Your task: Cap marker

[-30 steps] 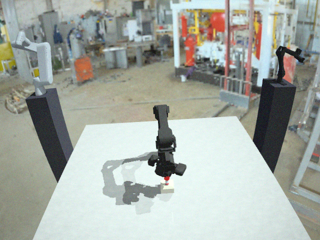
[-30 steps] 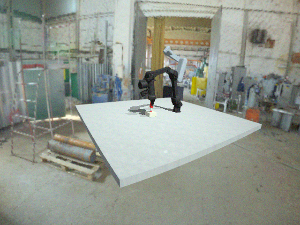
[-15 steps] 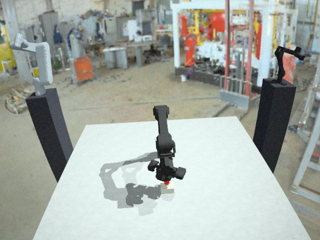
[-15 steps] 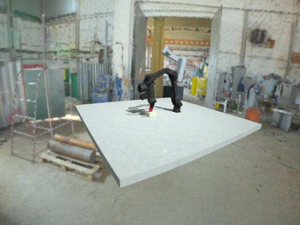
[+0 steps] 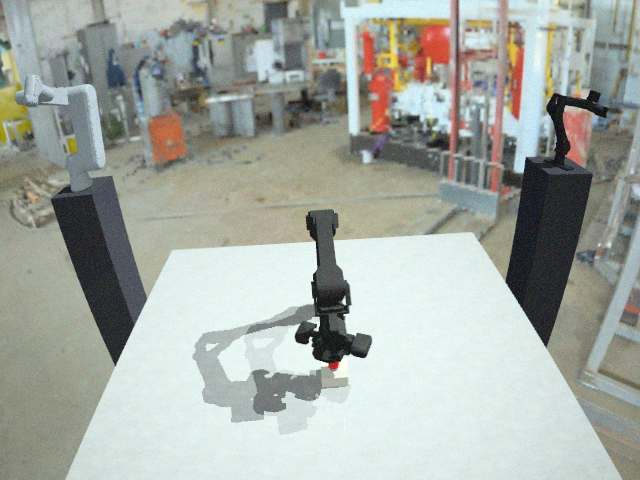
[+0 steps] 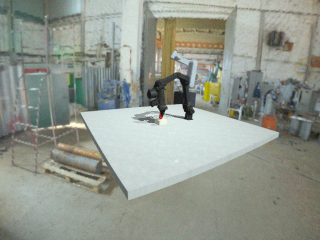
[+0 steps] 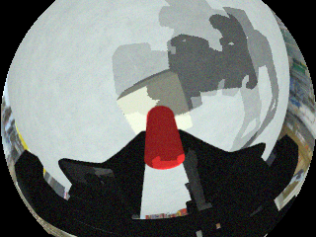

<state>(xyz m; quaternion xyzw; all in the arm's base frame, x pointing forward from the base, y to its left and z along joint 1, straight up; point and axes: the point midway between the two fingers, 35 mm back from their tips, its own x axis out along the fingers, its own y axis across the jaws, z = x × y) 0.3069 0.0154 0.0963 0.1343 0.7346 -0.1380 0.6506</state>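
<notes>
Right now the red cap is 10 mm ahead of my gripper tip and 10 mm above it. Also, from my gripper tip: cream holder block (10 mm ahead, 40 mm below).
</notes>
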